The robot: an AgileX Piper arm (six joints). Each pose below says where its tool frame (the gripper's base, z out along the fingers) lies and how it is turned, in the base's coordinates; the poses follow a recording.
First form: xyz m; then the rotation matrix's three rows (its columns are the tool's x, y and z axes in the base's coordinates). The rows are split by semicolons.
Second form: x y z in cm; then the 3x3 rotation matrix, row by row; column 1 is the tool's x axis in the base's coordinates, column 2 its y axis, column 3 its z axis. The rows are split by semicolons. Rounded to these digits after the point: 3 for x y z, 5 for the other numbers.
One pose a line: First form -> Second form
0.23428 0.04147 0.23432; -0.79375 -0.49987 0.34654; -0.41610 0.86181 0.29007; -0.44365 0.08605 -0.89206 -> 23.428 4.147 23.432; -0.79375 -0.49987 0.34654; -0.41610 0.86181 0.29007; -0.44365 0.08605 -0.89206
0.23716 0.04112 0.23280; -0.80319 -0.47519 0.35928; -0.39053 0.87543 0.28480; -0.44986 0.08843 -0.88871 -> 23.716 4.112 23.280; -0.80319 -0.47519 0.35928; -0.39053 0.87543 0.28480; -0.44986 0.08843 -0.88871
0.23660 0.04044 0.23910; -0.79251 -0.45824 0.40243; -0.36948 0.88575 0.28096; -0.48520 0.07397 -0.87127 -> 23.660 4.044 23.910; -0.79251 -0.45824 0.40243; -0.36948 0.88575 0.28096; -0.48520 0.07397 -0.87127
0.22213 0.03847 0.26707; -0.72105 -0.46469 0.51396; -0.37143 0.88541 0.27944; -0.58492 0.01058 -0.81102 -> 22.213 3.847 26.707; -0.72105 -0.46469 0.51396; -0.37143 0.88541 0.27944; -0.58492 0.01058 -0.81102
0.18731 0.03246 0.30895; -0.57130 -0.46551 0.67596; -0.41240 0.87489 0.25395; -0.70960 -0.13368 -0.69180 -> 18.731 3.246 30.895; -0.57130 -0.46551 0.67596; -0.41240 0.87489 0.25395; -0.70960 -0.13368 -0.69180
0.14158 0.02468 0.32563; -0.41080 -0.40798 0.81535; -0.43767 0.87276 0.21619; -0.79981 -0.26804 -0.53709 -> 14.158 2.468 32.563; -0.41080 -0.40798 0.81535; -0.43767 0.87276 0.21619; -0.79981 -0.26804 -0.53709
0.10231 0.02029 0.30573; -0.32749 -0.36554 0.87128; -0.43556 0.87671 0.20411; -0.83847 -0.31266 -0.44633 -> 10.231 2.029 30.573; -0.32749 -0.36554 0.87128; -0.43556 0.87671 0.20411; -0.83847 -0.31266 -0.44633
